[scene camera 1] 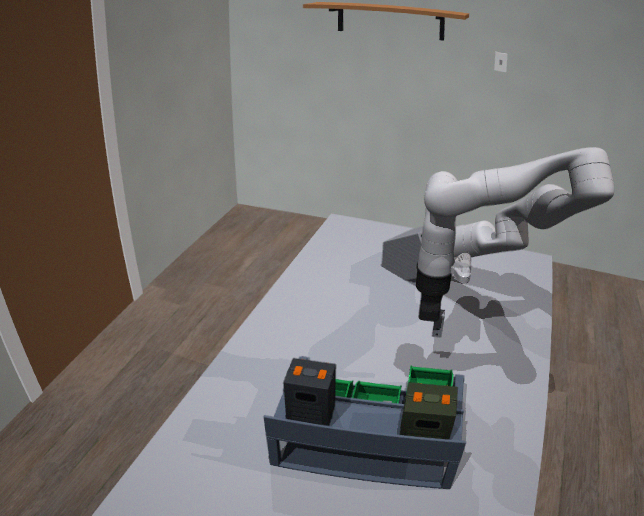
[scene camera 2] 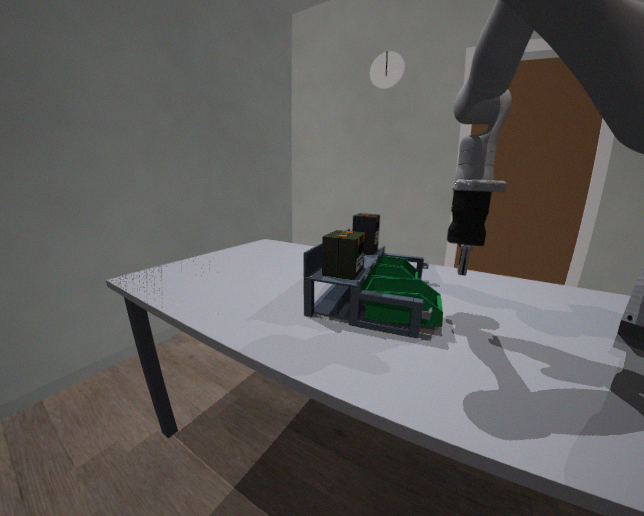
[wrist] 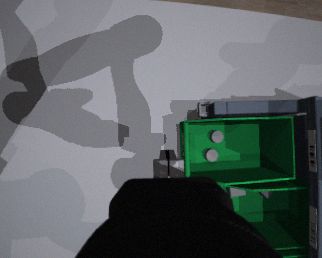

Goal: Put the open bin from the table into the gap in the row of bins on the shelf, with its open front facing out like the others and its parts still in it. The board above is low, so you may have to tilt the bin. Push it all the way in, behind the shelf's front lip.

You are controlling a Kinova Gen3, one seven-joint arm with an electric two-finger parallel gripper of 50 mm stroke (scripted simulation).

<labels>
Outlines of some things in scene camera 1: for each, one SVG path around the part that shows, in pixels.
My gripper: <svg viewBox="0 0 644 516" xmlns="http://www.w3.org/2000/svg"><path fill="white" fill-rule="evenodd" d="M417 271L416 288L421 292L419 319L433 321L432 337L441 338L445 318L445 310L441 309L441 300L443 295L450 289L452 274L446 278L433 279Z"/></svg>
A black box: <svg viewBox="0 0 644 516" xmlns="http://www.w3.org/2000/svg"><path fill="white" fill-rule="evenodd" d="M293 358L283 382L286 419L329 426L335 408L336 364Z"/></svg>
An olive box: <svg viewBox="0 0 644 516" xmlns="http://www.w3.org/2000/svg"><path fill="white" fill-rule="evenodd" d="M408 382L400 435L450 439L456 418L458 387Z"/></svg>
</labels>
